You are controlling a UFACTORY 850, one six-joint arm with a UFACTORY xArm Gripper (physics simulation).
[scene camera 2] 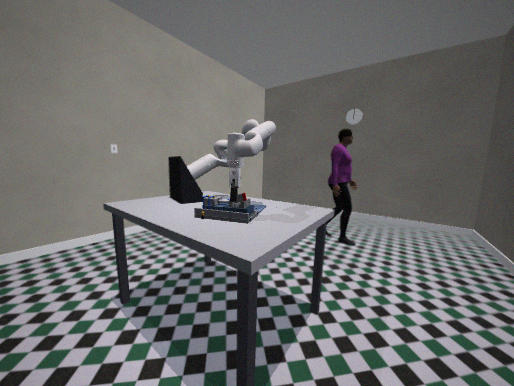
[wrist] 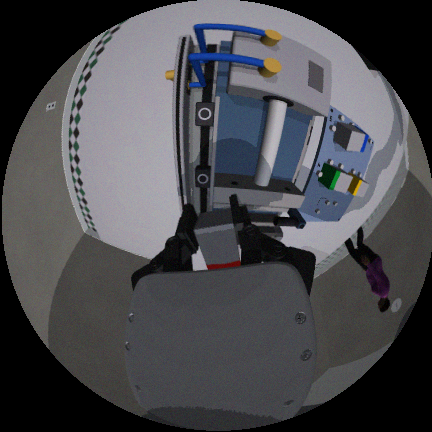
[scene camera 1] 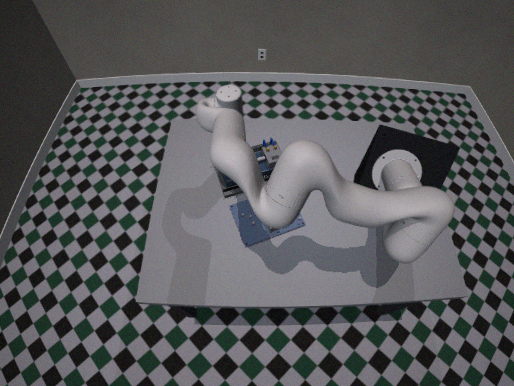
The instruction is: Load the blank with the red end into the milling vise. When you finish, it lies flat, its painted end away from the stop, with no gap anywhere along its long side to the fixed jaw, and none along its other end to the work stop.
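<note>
My gripper is shut on the grey blank with the red end. In scene camera 2 the blank's red end is tipped upward, just above the vise's jaw area; contact with the vise cannot be made out. In the wrist view the red end faces the palm. The milling vise has a pale spindle and a jaw plate in front of the fingertips. A dark arm lies right of the fingers. The gripper and blank hide part of the jaw area; scene camera 1 does not show them.
A blue board beside the vise holds blanks with blue, green and yellow ends. Two blue hoses with yellow fittings arch over the vise's far end. A person stands beyond the table.
</note>
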